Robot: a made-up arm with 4 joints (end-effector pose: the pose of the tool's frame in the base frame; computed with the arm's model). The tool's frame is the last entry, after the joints.
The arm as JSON. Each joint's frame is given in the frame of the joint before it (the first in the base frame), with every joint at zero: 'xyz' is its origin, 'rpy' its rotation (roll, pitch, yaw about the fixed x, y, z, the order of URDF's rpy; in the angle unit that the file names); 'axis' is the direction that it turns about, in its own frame. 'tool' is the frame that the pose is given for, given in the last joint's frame.
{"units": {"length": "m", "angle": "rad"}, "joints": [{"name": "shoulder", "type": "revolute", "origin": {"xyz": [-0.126, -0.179, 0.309], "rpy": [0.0, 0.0, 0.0]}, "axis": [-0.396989, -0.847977, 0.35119]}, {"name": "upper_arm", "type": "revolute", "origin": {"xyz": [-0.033, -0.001, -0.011], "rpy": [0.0, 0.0, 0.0]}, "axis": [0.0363, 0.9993, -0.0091]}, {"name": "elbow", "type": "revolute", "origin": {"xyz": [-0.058, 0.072, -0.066], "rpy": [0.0, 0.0, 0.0]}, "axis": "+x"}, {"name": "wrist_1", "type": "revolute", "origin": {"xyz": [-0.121, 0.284, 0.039], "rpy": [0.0, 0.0, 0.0]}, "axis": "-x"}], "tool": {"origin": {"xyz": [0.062, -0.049, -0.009], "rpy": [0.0, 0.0, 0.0]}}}
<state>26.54 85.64 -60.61 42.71</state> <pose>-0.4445 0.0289 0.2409 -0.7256 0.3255 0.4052 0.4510</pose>
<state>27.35 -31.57 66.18 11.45</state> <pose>-0.3666 -0.0861 0.2578 0.3351 -0.3578 0.3043 0.8168</pose>
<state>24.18 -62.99 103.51 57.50</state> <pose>-0.3167 -0.2824 0.2062 0.2411 -0.5682 0.3579 0.7006</pose>
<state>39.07 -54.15 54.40 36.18</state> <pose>-0.3302 -0.0987 0.1281 0.0315 -0.6479 0.2702 0.7115</pose>
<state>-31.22 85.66 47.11 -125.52</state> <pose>0.1141 0.0342 0.3994 -0.5576 -0.0444 0.8188 0.1293</pose>
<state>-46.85 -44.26 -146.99 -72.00</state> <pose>-0.3049 -0.2506 0.0850 -0.5310 0.0850 -0.1629 0.8272</pose>
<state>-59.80 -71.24 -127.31 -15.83</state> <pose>-0.1909 -0.1648 0.0343 -0.7658 0.1125 -0.2681 0.5735</pose>
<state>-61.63 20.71 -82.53 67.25</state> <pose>-0.3476 0.1452 0.4121 -0.6769 0.2911 0.5229 0.4285</pose>
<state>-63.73 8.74 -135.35 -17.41</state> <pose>-0.4301 -0.1053 0.3274 -0.5798 0.4095 0.3496 0.6115</pose>
